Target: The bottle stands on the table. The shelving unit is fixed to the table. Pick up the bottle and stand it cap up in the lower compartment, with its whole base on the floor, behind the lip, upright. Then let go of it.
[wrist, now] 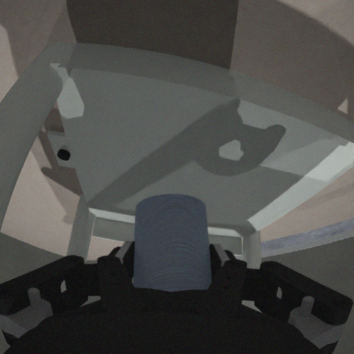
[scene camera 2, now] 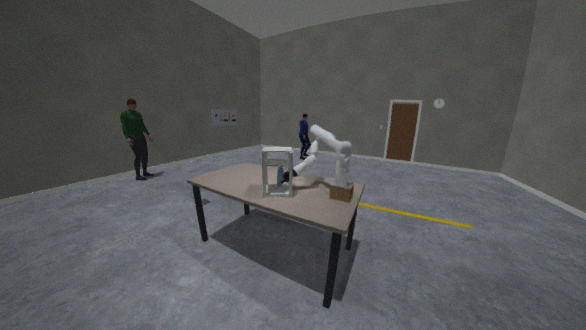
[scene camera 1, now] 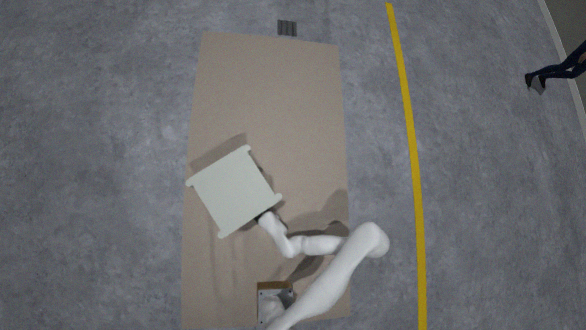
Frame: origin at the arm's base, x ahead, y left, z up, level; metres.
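Where they show: gripper, fingertip midpoint: (scene camera 2: 279, 181); arm's base at its link origin: (scene camera 2: 340, 184) (scene camera 1: 271, 305).
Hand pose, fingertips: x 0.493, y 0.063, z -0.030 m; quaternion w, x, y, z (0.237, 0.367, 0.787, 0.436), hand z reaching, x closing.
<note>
Things, the pixels of their top centre, and the offset from my fingertips. "spot": a spot on its surface instead. Level surfaces: height alone.
- blue-grey bottle at its top centre: (scene camera 2: 280, 163) dx -0.008, dy +0.002, dz +0.158 m
- shelving unit at its top centre: (scene camera 1: 234, 190) (scene camera 2: 277, 148) dx +0.005, dy +0.024, dz +0.280 m
- middle board at a spot on its surface: (scene camera 2: 276, 162) spot: dx +0.003, dy +0.044, dz +0.174 m
- table at its surface level: dz -0.080 m
The blue-grey bottle (scene camera 2: 280, 176) (wrist: 172, 242) is inside the shelving unit (scene camera 1: 234, 190) (scene camera 2: 265, 172) (wrist: 150, 63), below its middle board. It looks nearly upright in scene camera 2, and its lower end appears a little above the lower compartment's floor (wrist: 130, 120). My gripper (scene camera 2: 285, 177) (wrist: 172, 255) is shut on the bottle, with one finger on each side, and reaches in through an open side. In scene camera 1 the unit's top board hides the bottle and the fingertips. The cap cannot be made out, and the hand hides part of the bottle in the wrist view.
The unit's corner posts stand around the bottle, and the middle board (scene camera 2: 276, 162) is above it. The lip (wrist: 200, 75) runs along the near edge of the compartment floor. The unit stands on the table (scene camera 1: 280, 90) (scene camera 2: 225, 182). The arm's base stands on a wooden block (scene camera 1: 275, 285) (scene camera 2: 341, 193).
</note>
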